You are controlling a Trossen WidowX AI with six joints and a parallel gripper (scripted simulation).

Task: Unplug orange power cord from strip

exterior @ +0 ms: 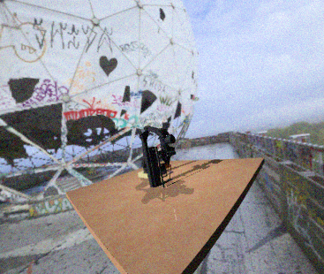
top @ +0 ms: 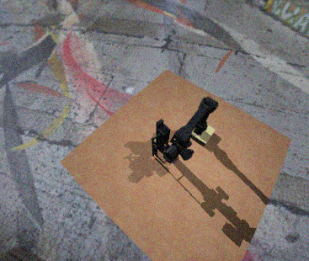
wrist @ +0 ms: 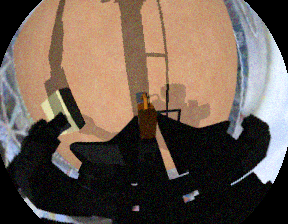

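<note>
Now: gripper tip 3 cm to the left of the orange plug and 1 cm past it.
</note>
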